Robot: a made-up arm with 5 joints.
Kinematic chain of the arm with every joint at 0, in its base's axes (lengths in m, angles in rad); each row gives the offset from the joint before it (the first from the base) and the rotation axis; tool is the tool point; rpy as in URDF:
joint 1: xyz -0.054 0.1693 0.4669 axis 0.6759 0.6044 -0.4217
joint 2: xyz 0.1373 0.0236 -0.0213 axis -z
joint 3: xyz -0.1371 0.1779 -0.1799 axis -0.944 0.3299 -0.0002
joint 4: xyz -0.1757 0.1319 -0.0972 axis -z
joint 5: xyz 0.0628 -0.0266 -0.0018 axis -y
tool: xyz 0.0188 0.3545 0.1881 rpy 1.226 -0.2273 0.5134
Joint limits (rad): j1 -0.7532..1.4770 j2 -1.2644..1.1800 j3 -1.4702..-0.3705 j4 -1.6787..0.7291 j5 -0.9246..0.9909
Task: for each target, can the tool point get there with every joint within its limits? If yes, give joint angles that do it. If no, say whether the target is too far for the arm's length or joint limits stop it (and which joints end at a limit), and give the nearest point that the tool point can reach.
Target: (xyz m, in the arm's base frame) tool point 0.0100 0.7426 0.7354
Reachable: yes | joints 0.2667 0.5635 -1.0733 -0.5449 -0.2321
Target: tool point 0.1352 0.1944 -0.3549
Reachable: no: joint limits stop it (at a limit: joint 1, joint 3, joint 4, joint 5) | nearest point -0.1639 0.4392 -0.1877 | short by 0.421 m
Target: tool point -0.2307 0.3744 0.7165
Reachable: yes | joints 0.1410 -0.4698 -1.1650 0.0850 -0.4820
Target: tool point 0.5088 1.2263 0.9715
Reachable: no: too far | nearest point 0.3436 0.8703 0.7527 | short by 0.449 m
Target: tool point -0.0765 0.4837 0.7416
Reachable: yes | joints 0.3063 0.1119 -1.2352 0.5279 0.6216
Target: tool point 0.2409 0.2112 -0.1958
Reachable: no: joint limits stop it (at a limit: joint 1, joint 2, joint 3, joint 5) | nearest point 0.2971 0.2783 0.0325 | short by 0.245 m
